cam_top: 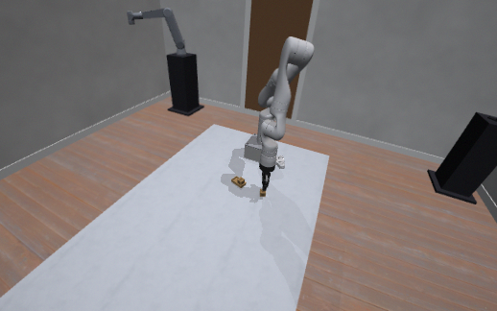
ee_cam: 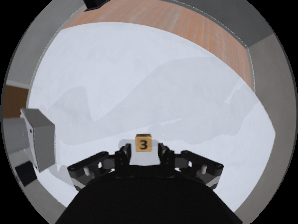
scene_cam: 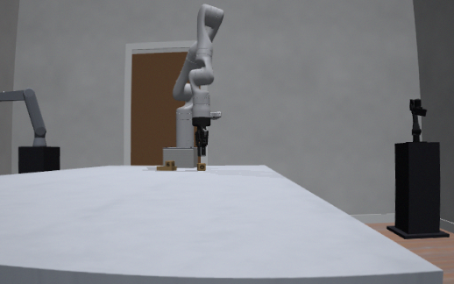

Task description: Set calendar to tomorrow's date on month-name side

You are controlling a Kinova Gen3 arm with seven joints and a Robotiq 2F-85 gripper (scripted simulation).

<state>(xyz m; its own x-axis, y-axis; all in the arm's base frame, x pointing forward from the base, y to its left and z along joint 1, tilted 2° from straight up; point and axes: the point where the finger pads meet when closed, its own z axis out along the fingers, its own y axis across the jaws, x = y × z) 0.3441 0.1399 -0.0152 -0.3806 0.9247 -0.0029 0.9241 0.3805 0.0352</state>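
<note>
Now: the wooden digit cube 60 mm below my hand. Round my hand: wooden calendar tray (150 mm to the right, 70 mm below, 20 mm behind).
</note>
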